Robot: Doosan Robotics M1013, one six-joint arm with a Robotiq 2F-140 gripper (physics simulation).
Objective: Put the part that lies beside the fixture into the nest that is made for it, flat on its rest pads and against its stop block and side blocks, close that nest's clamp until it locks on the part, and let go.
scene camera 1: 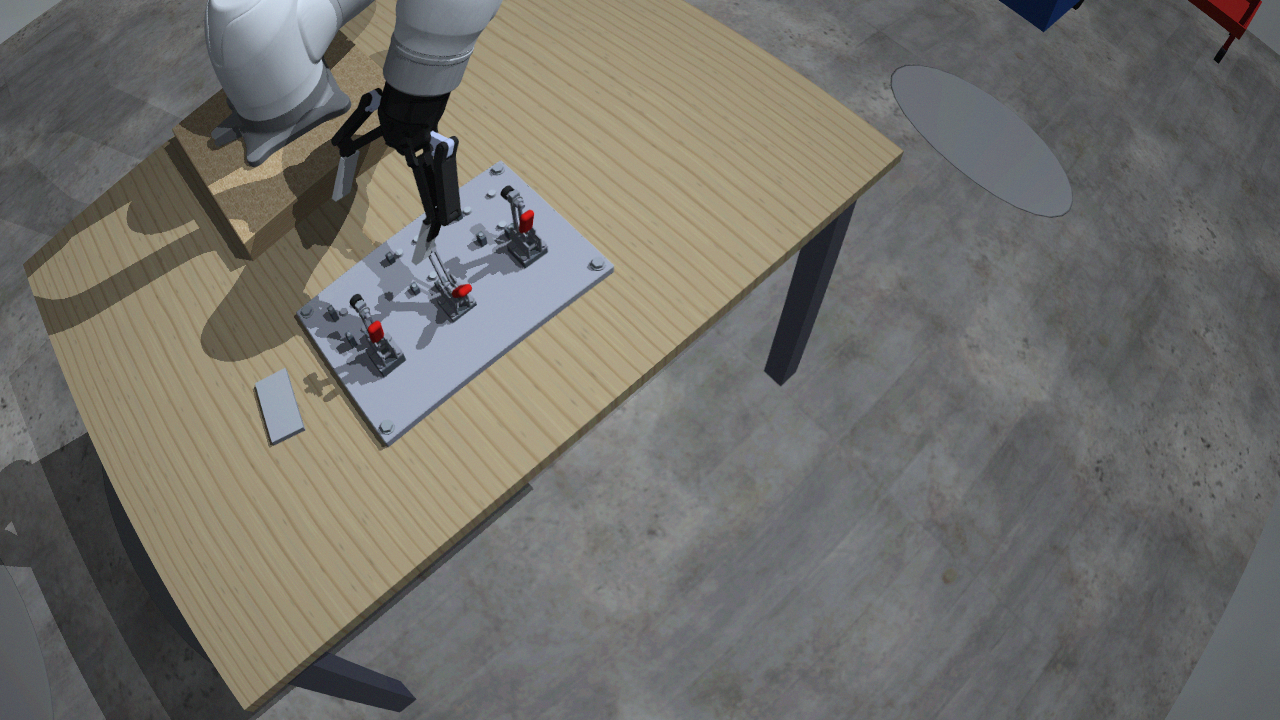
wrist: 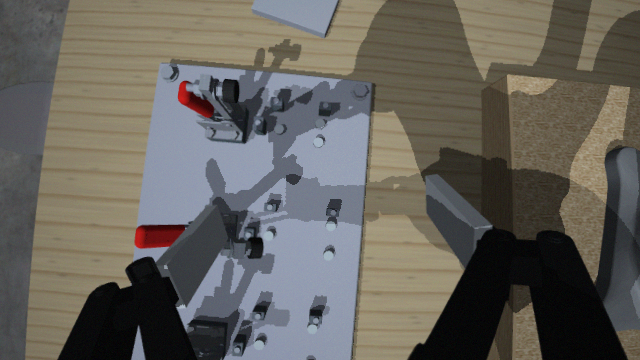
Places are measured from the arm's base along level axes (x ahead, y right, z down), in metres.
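Pixels of known places: gripper, between the fingertips: (scene camera 1: 379,225) (wrist: 321,209); arm's base, origin of its link: (scene camera 1: 286,104).
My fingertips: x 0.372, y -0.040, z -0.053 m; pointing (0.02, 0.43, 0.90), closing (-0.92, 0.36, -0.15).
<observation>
For each thing: its top centre in the pictures, then the offset to it from my fingertips. "*": a spot on its surface instead. Level surfaces: height alone.
- flat grey rectangular plate, centre of its top: (scene camera 1: 278,404) dz +0.107, dx +0.077, dy +0.221 m
- fixture, centre of its top: (wrist: 248,233) (scene camera 1: 443,287) dz +0.102, dx +0.060, dy -0.043 m
- part, a spot on its surface: (wrist: 225,120) (scene camera 1: 380,338) * dz +0.065, dx +0.101, dy +0.057 m
- far end clamp, a spot on its surface: (scene camera 1: 526,237) * dz +0.052, dx +0.088, dy -0.152 m
- middle clamp's red handle, centre of its top: (wrist: 159,239) (scene camera 1: 456,279) dz +0.023, dx +0.111, dy -0.051 m
- wooden table, height of its surface: dz +0.118 m
The part, a flat grey rectangular plate (scene camera 1: 279,407) (wrist: 300,15), lies on the table beside the fixture; the wrist view cuts it off at the top. The fixture (scene camera 1: 501,313) (wrist: 170,165) is a grey board with three nests of round pads and small dark blocks, each with a red-handled clamp. The end clamp nearest the part (scene camera 1: 380,344) (wrist: 225,120) and the far end clamp (scene camera 1: 526,237) stand with their arms raised. The middle clamp's red handle (scene camera 1: 461,291) (wrist: 160,236) leans outward, lower than the others. My gripper (scene camera 1: 386,210) (wrist: 321,209) is open and empty; one finger overlaps the middle clamp, contact unclear.
The robot stands on a wooden base block (scene camera 1: 268,201) (wrist: 555,120) behind the fixture. Bolt heads (scene camera 1: 386,427) (wrist: 361,90) rise at the board's corners. The wooden table (scene camera 1: 716,179) (wrist: 95,125) carries the fixture, and shadows of the arm fall across both.
</observation>
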